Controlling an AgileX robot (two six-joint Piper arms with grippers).
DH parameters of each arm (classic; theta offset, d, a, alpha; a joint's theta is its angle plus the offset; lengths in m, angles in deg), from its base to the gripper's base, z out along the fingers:
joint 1: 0 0.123 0 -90
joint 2: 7.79 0 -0.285 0
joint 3: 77.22 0 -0.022 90
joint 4: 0 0.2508 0 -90
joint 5: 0 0 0.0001 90
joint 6: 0 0.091 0 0
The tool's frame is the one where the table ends.
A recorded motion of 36 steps. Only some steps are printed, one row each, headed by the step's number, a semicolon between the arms.
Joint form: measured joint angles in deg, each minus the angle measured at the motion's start. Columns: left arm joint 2, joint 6, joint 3, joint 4, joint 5, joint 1; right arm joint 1, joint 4, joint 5, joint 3, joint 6, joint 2.
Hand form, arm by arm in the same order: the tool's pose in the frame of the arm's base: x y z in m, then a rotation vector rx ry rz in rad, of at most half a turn. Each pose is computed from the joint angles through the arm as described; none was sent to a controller.
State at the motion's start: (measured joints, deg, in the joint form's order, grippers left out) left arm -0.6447 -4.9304 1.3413 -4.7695 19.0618 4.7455; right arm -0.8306 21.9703 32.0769 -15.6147 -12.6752 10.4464
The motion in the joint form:
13: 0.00 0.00 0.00 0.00 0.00 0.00; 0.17 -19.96 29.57 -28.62 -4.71 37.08
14: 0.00 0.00 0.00 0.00 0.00 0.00; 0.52 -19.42 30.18 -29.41 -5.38 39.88
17: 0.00 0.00 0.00 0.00 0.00 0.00; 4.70 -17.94 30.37 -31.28 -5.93 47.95
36: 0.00 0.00 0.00 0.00 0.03 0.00; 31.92 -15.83 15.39 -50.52 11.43 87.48
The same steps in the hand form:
13: 0.0536 0.0020 0.1760 -0.2067 1.8164 -0.0826; 0.1334 0.0013 0.3080 -0.3698 2.5912 -0.0645
14: 0.0536 0.0020 0.1760 -0.2067 1.8164 -0.0826; 0.1422 0.0028 0.3049 -0.3959 2.6321 -0.0453
17: 0.0536 0.0020 0.1760 -0.2067 1.8164 -0.0826; 0.1684 0.0171 0.2924 -0.5111 2.7212 0.0280
36: 0.0536 0.0020 0.1759 -0.2067 1.8170 -0.0826; 0.2838 0.1795 0.2166 -0.7190 2.7998 0.2271

